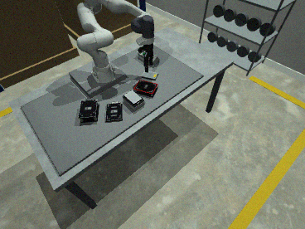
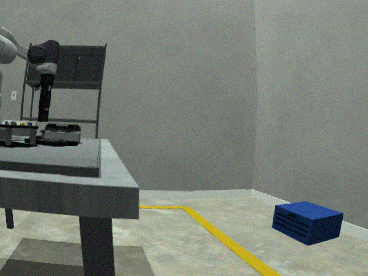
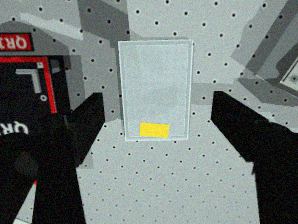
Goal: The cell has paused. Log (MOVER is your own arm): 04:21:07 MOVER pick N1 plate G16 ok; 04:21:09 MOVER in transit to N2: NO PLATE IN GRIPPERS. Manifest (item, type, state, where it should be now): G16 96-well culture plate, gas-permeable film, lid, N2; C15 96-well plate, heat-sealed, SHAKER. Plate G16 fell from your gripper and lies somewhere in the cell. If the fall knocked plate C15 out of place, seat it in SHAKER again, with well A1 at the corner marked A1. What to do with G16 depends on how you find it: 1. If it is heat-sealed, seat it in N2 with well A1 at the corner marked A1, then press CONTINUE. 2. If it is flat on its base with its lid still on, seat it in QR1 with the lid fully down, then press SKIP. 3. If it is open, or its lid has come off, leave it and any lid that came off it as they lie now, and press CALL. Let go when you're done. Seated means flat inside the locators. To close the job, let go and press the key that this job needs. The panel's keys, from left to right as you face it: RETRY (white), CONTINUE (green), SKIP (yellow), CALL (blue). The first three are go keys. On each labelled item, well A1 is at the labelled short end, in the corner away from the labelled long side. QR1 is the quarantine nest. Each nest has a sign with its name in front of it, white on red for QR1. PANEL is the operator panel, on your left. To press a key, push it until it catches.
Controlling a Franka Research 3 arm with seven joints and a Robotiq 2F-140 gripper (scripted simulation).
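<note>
Right now my hand is 90 mm above the plate lid. From my hand the other things lie so: blue CALL key (110 mm behind, 130 mm to the left, 40 mm below); then QR1 nest (110 mm ahead, 140 mm to the right, 70 mm below); then yellow SKIP key (160 mm behind, 130 mm to the left, 40 mm below).
</note>
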